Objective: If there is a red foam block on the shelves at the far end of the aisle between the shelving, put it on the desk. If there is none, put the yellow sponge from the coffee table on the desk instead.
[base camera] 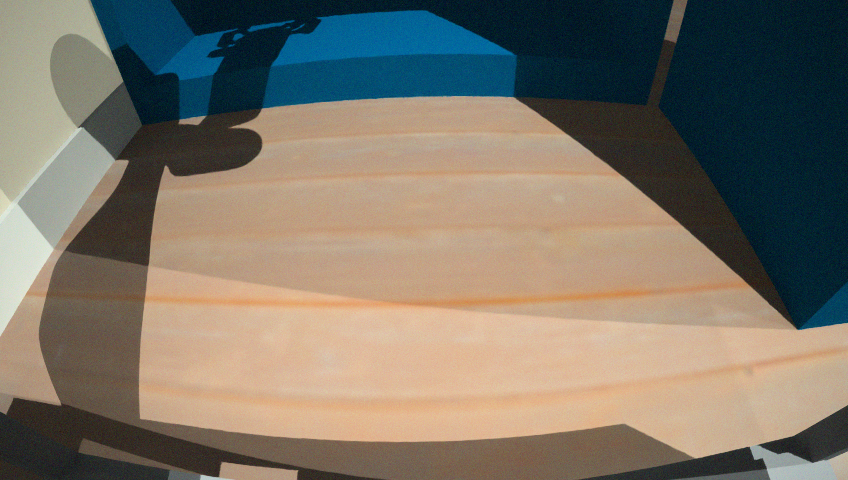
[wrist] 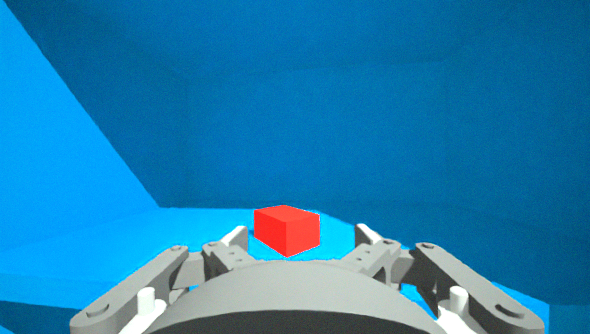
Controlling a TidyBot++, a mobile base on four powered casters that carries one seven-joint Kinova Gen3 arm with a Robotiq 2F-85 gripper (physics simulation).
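Frame: origin at the arm's base, x right, y ahead, z up, level; centimetres.
Seen in the pictures: gripper, fingertip midpoint: (wrist: 300,237).
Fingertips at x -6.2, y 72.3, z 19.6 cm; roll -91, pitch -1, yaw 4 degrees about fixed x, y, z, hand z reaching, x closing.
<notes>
A point is followed by its place in that frame.
A red foam block (wrist: 286,230) @[y 81.0, x -8.6, z 17.2 cm] sits on a blue shelf board (wrist: 150,230) @[y 89.3, x -35.3, z 13.7 cm] in the wrist view, with one of its vertical edges turned towards me. My gripper (wrist: 300,237) @[y 72.3, x -6.2, z 19.6 cm] is open and empty. In the wrist view the block shows between the two fingertips, a little left of the midpoint, and it looks to be beyond them; how far, I cannot tell. The block, the desk, the coffee table and the yellow sponge do not show in the base camera view.
The low blue shelf (base camera: 368,77) @[y 74.1, x -8.8, z -35.7 cm] crosses the top of the base camera view, with the arm's shadow on it. A dark blue shelving side (base camera: 761,148) @[y 47.4, x 40.8, z -29.4 cm] stands at the right. A pale wall (base camera: 35,95) @[y 56.5, x -54.4, z -22.3 cm] with a white baseboard (base camera: 35,237) @[y 42.1, x -53.1, z -36.1 cm] runs along the left.
</notes>
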